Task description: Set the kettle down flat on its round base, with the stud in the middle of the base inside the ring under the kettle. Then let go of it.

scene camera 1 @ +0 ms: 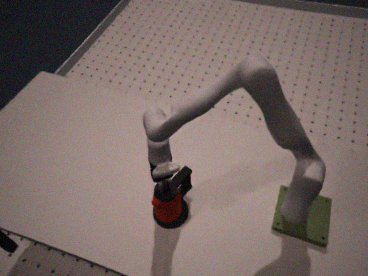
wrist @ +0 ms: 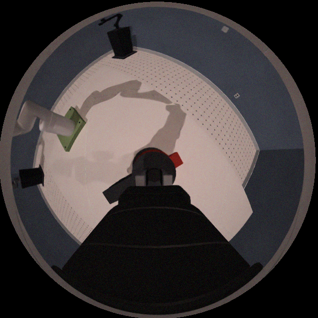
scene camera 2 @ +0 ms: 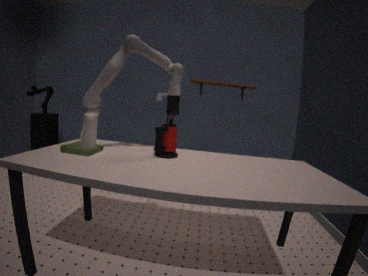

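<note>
The red kettle [scene camera 1: 169, 206] [scene camera 2: 170, 139] with a black lid [wrist: 150, 161] stands upright over its round black base [scene camera 1: 176, 223] [scene camera 2: 166, 156]. No gap shows between them in the scene views. The stud and the ring are hidden under the kettle. The black handle [scene camera 1: 185, 181] [scene camera 2: 159, 140] [wrist: 118, 190] points toward the arm's mount side, and the red spout [wrist: 176, 160] is on the opposite side. My gripper [scene camera 1: 164, 185] [scene camera 2: 171, 119] [wrist: 153, 174] points down and is shut on the kettle's lid knob.
The arm stands on a green plate [scene camera 1: 320, 220] [scene camera 2: 66, 148] [wrist: 69, 143] on the same white table [scene camera 1: 75, 150] [scene camera 2: 240, 175]. A brown shelf [scene camera 2: 222, 84] is on the wall. A black pedestal [scene camera 2: 45, 131] [wrist: 121, 42] with a dark arm stands beyond the table.
</note>
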